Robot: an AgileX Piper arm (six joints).
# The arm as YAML. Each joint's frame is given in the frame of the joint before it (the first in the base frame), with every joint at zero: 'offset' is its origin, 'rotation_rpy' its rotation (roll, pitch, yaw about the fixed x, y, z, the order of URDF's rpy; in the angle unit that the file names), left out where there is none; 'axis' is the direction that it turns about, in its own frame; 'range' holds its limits. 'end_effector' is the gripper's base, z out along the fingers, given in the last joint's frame.
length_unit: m
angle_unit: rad
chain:
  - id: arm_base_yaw
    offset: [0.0, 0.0, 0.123]
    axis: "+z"
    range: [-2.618, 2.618]
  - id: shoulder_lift
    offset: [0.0, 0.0, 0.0]
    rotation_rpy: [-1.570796, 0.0, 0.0]
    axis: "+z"
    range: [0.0, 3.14]
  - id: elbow
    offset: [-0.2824, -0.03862, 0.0]
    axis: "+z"
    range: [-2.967, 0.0]
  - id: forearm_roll
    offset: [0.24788, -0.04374, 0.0]
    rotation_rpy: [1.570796, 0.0, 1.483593]
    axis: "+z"
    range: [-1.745, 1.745]
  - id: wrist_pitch
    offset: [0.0, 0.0, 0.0]
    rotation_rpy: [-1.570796, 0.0, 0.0]
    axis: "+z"
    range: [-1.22, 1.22]
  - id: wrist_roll
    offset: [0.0, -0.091, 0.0]
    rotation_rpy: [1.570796, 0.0, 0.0]
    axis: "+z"
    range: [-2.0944, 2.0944]
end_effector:
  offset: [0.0, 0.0, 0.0]
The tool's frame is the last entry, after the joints.
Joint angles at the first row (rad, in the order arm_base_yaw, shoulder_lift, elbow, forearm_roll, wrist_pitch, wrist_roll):
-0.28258 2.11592 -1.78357 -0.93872 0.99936 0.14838
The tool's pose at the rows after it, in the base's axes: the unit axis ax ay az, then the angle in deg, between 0 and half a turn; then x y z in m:
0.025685 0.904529 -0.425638 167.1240 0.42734 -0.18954 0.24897
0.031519 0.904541 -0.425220 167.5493 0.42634 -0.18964 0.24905
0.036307 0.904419 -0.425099 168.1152 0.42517 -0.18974 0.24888
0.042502 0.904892 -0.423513 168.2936 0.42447 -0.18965 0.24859
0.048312 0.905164 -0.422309 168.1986 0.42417 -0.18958 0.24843
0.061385 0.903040 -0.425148 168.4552 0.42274 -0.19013 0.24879
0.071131 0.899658 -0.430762 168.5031 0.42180 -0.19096 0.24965
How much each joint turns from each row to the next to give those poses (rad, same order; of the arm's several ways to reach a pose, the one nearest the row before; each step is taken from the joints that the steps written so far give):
-0.00114 0.00001 -0.00086 0.00326 0.01875 0.01631
0.00000 0.00001 -0.00107 0.00195 0.01224 0.00560
0.00001 -0.00003 0.00003 0.00116 0.01296 0.00382
-0.00001 0.00003 -0.00005 0.00380 0.00779 0.00814
-0.00001 -0.00002 0.00005 0.00219 0.00320 0.01025
0.00000 -0.00001 0.00003 -0.00762 0.01595 0.02488
0.00000 0.00003 -0.00007 -0.01450 0.01081 0.02322

